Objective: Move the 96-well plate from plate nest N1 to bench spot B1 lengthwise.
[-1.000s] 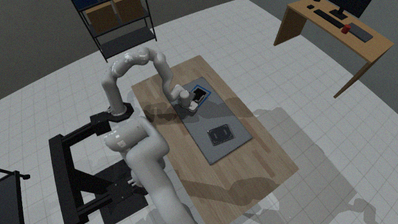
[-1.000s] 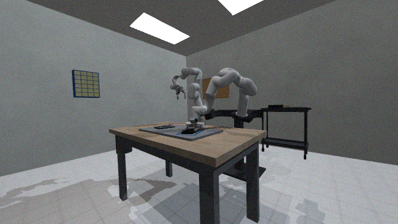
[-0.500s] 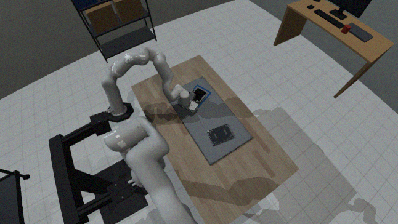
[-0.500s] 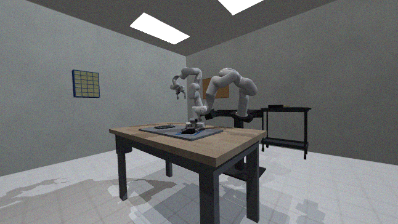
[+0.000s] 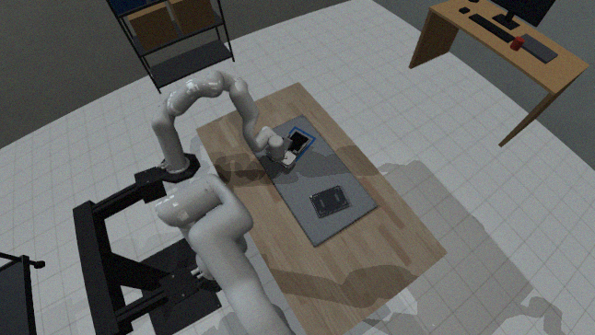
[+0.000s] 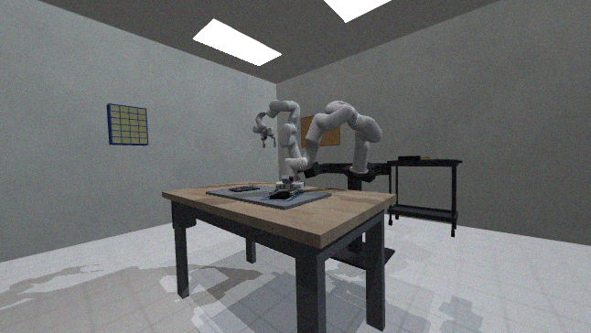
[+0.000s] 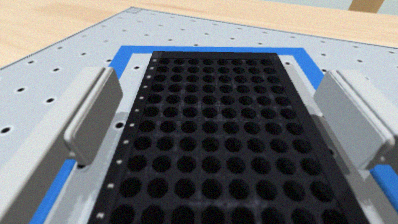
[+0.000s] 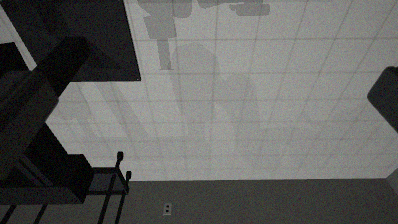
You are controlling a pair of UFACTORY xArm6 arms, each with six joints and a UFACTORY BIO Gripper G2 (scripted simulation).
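My left gripper is now 1 cm above the black 96-well plate. From my left hand the other things lie so: grey perforated board 19 cm to the right, 3 cm behind, 2 cm below; then dark plate nest 39 cm to the right, 2 cm behind, 1 cm below.
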